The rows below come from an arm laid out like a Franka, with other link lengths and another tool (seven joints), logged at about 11 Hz.
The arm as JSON. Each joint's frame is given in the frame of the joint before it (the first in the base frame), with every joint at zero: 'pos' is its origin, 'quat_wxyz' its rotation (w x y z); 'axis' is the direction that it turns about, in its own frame. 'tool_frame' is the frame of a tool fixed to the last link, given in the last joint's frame.
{
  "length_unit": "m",
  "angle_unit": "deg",
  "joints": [
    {
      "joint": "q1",
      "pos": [
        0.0,
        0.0,
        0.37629
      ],
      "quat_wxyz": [
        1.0,
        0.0,
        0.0,
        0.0
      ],
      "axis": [
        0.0,
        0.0,
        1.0
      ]
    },
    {
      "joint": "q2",
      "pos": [
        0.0,
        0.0,
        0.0
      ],
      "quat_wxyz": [
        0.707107,
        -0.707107,
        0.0,
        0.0
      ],
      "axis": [
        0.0,
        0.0,
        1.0
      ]
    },
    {
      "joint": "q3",
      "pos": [
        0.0,
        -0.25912,
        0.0
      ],
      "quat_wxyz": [
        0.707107,
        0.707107,
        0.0,
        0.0
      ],
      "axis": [
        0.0,
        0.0,
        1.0
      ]
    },
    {
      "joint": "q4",
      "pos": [
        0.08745,
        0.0,
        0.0
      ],
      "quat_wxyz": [
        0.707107,
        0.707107,
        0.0,
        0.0
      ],
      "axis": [
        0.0,
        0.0,
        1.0
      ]
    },
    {
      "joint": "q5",
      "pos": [
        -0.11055,
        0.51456,
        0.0
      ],
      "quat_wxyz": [
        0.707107,
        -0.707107,
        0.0,
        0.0
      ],
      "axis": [
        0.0,
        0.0,
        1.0
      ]
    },
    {
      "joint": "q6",
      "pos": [
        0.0,
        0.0,
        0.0
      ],
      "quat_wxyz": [
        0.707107,
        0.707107,
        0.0,
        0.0
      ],
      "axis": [
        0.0,
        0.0,
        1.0
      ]
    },
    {
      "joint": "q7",
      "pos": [
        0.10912,
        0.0,
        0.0
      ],
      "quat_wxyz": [
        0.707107,
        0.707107,
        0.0,
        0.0
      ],
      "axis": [
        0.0,
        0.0,
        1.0
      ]
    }
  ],
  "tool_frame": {
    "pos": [
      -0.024,
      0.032,
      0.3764
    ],
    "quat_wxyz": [
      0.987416,
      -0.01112,
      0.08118,
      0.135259
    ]
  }
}
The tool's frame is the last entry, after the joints.
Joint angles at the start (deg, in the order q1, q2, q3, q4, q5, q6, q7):
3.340, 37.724, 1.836, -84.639, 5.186, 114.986, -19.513
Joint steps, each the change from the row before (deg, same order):
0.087, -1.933, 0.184, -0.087, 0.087, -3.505, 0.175
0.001, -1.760, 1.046, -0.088, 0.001, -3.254, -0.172
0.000, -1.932, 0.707, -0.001, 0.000, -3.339, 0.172
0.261, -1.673, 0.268, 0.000, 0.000, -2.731, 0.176
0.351, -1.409, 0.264, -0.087, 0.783, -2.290, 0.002
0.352, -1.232, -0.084, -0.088, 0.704, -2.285, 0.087
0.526, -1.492, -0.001, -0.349, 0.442, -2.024, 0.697
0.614, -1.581, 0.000, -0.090, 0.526, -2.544, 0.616
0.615, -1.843, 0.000, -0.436, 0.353, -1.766, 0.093
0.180, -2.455, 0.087, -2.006, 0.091, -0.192, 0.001
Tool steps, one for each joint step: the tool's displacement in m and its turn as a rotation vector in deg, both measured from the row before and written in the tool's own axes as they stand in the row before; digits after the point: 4 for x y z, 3 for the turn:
-0.0099, -0.0079, -0.0221, 0.309, -1.679, -0.175
-0.0104, -0.0183, -0.0190, 0.740, -1.655, -1.188
-0.0106, -0.0137, -0.0224, 0.412, -1.468, -0.635
-0.0093, -0.0102, -0.0194, 0.112, -1.126, -0.504
-0.0091, -0.0154, -0.0146, 0.837, -1.004, -0.465
-0.0107, -0.0102, -0.0126, 0.616, -1.158, -0.111
-0.0109, -0.0121, -0.0131, 0.240, -0.959, 0.130
-0.0129, -0.0141, -0.0160, 0.317, -1.153, -0.086
-0.0099, -0.0126, -0.0159, 0.171, -0.475, -0.662
-0.0083, -0.0055, -0.0097, -0.088, 0.198, -0.348

